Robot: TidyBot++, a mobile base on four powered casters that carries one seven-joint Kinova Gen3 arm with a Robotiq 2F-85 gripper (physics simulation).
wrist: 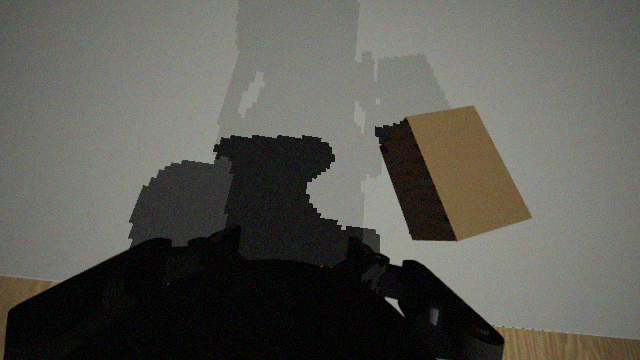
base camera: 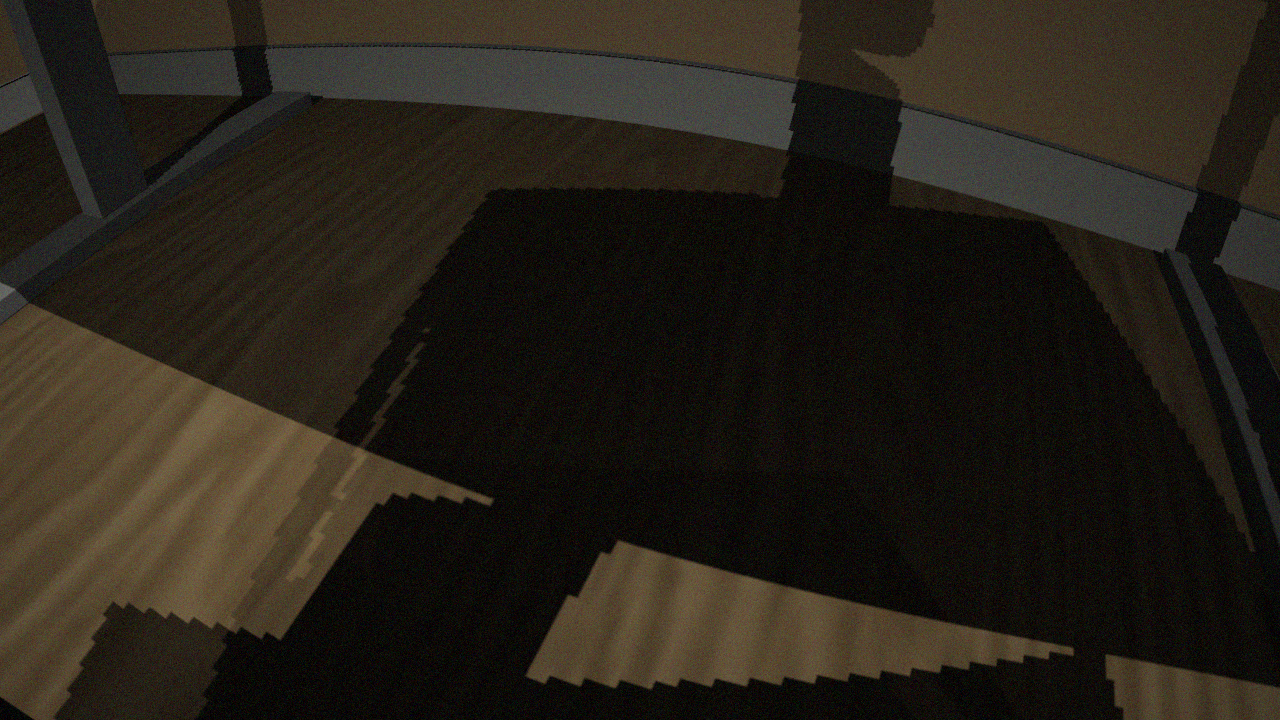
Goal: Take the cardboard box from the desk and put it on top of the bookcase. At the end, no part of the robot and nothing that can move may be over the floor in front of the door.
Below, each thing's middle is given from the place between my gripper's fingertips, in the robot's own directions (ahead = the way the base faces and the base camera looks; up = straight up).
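Labels:
Looking at my gripper, I find it 20 mm below the cardboard box (wrist: 451, 183), 130 mm to the left of it and 30 mm short of it.

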